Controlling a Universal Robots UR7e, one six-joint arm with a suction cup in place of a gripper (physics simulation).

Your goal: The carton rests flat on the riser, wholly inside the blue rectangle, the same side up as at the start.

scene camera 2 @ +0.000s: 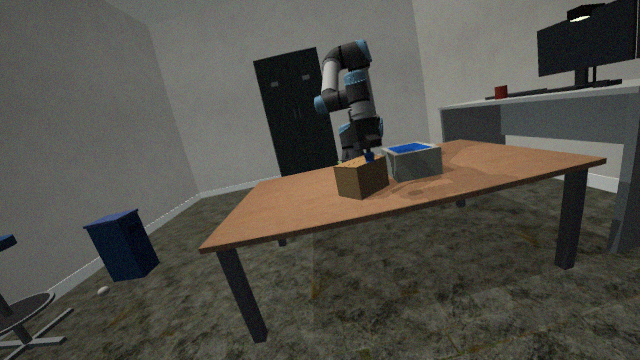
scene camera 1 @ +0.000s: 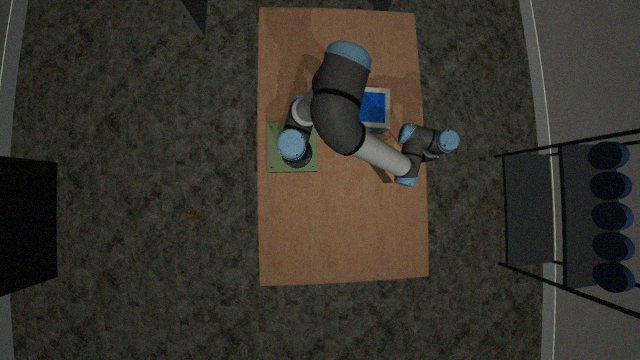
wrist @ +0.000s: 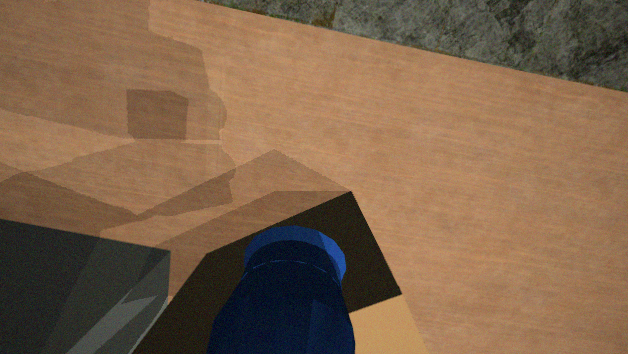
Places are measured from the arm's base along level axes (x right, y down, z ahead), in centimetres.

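Pixels of known places: hand at its tool point: (scene camera 2: pixel 370 161) (wrist: pixel 294 266).
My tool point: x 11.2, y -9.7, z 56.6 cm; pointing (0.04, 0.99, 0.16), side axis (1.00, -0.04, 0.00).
Observation:
Ahead of a thing's pixels: the offset from my tool point to its top centre. Level surfaces: height alone.
The brown carton @(dx -0.2, dy +1.4, dz -12.5 cm) (scene camera 2: pixel 350 182) (wrist: pixel 372 260) stands upright on the table beside the grey riser @(dx -27.4, dy +2.4, dz -20.8 cm) (scene camera 1: pixel 387 112) (scene camera 2: pixel 419 166) (wrist: pixel 45 280); a gap shows between them in the wrist view. The riser's top bears the blue rectangle @(dx -27.4, dy +2.4, dz -20.8 cm) (scene camera 1: pixel 378 107) (scene camera 2: pixel 410 148), with no carton on it. My gripper, a blue suction cup (scene camera 2: pixel 369 158) (wrist: pixel 295 255), hangs close over the carton's upper edge on the side toward the riser. In the wrist view its tip overlaps the dark side face, and it does not look sealed to the top. In scene camera 1 the arm hides the cup and most of the carton.
The wooden table @(dy +14.4 cm) (scene camera 1: pixel 345 225) (scene camera 2: pixel 280 210) (wrist: pixel 475 175) carries the arm on a green base plate (scene camera 1: pixel 275 162). The table's edge runs along the top of the wrist view. A desk (scene camera 2: pixel 550 120) with monitors stands behind at the right, and a blue bin (scene camera 2: pixel 122 247) stands on the floor.

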